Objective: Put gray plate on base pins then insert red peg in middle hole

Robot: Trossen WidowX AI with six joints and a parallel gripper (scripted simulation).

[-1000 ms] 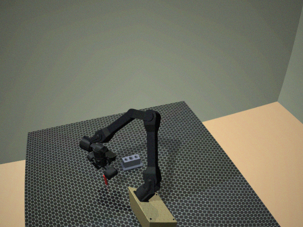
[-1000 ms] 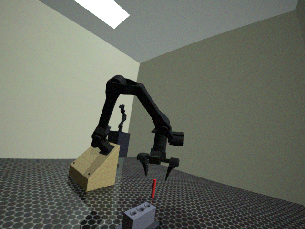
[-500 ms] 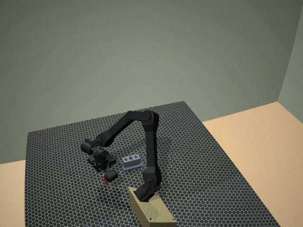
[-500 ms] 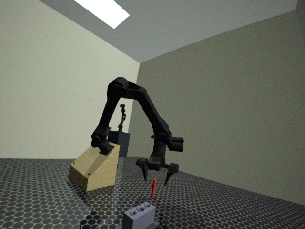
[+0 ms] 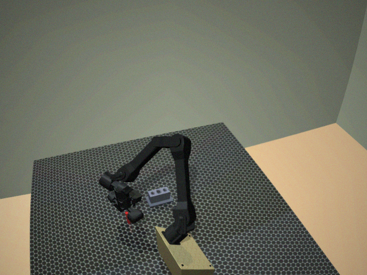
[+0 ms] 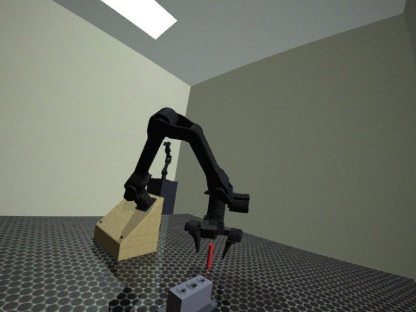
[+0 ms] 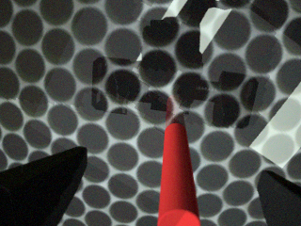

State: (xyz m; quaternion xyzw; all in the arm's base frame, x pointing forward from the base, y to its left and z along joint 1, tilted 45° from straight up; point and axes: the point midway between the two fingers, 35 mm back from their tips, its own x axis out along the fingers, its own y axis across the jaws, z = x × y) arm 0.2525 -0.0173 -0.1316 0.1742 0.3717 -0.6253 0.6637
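The red peg is right at my gripper tip. Round my gripper tip: gray plate 20 cm to the right, 7 cm ahead; then gray base 19 cm to the right, 7 cm ahead, 3 cm below.
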